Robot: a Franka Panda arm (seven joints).
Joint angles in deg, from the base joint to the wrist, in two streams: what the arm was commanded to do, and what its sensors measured. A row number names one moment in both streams.
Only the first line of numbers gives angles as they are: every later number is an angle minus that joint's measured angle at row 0.
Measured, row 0:
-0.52, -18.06, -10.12, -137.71, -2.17, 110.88, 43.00
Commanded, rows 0 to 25:
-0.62, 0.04, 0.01, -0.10, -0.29, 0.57, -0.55
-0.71, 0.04, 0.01, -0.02, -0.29, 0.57, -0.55
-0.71, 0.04, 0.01, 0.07, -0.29, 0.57, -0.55
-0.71, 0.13, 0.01, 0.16, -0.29, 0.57, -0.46
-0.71, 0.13, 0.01, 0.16, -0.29, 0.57, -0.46
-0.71, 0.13, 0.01, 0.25, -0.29, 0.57, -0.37
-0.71, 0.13, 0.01, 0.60, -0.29, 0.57, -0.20
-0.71, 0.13, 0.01, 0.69, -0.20, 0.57, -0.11
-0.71, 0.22, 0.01, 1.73, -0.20, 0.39, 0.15
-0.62, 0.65, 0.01, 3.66, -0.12, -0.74, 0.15
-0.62, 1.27, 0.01, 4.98, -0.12, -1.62, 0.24
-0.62, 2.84, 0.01, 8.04, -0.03, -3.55, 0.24
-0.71, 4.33, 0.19, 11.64, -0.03, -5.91, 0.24
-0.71, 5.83, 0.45, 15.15, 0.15, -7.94, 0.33
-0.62, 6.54, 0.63, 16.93, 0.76, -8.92, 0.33
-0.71, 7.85, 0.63, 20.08, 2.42, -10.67, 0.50
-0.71, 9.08, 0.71, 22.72, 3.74, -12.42, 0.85
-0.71, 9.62, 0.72, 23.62, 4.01, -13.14, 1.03
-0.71, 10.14, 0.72, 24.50, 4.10, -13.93, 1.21
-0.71, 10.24, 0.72, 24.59, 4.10, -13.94, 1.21
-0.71, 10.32, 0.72, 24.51, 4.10, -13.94, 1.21
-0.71, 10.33, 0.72, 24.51, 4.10, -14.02, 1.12
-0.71, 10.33, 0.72, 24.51, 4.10, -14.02, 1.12
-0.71, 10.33, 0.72, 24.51, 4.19, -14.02, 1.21
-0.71, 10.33, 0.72, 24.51, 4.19, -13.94, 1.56
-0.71, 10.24, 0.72, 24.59, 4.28, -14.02, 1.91
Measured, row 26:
-0.41, 10.05, 0.20, 23.35, 3.60, -12.64, 0.48
